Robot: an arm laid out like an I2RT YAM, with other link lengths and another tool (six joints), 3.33 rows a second.
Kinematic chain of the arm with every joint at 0, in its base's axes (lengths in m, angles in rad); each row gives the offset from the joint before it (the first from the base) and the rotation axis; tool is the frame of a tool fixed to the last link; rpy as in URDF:
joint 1: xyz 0 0 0.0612 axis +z
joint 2: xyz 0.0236 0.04 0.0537 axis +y
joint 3: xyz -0.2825 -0.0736 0 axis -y
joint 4: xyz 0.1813 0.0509 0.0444 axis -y
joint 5: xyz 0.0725 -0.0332 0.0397 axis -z
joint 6: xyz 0.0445 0 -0.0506 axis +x
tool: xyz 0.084 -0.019 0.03 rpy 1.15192 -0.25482 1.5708
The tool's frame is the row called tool.
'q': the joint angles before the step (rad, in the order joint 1, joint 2, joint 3, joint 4, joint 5, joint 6). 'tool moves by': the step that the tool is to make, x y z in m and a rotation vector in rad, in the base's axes. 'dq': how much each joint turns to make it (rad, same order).
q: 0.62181, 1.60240, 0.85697, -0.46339, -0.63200, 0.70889
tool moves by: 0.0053, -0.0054, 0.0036, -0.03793, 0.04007, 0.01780
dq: -0.03417, 0.03989, 0.09067, -0.14374, -0.00812, -0.06465
